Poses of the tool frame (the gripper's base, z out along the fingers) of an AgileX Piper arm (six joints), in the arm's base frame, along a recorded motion.
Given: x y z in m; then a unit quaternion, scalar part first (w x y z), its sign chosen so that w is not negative.
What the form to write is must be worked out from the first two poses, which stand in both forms.
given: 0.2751 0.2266 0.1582 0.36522 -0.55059 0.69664 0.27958
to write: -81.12 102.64 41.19 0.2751 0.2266 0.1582
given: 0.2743 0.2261 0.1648 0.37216 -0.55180 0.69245 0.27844
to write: -81.03 101.69 40.89 0.2743 0.2261 0.1648
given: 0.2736 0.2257 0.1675 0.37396 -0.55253 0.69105 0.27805
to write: -81.07 101.39 40.80 0.2736 0.2257 0.1675
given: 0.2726 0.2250 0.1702 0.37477 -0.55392 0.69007 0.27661
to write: -81.24 101.21 40.57 0.2726 0.2250 0.1702
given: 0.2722 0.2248 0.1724 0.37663 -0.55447 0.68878 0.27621
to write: -81.25 100.93 40.48 0.2722 0.2248 0.1724
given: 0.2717 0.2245 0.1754 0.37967 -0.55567 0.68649 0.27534
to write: -81.31 100.45 40.29 0.2717 0.2245 0.1754
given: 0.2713 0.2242 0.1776 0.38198 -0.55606 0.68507 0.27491
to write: -81.28 100.14 40.18 0.2713 0.2242 0.1776
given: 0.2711 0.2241 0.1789 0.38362 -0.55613 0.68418 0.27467
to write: -81.23 99.93 40.12 0.2711 0.2241 0.1789
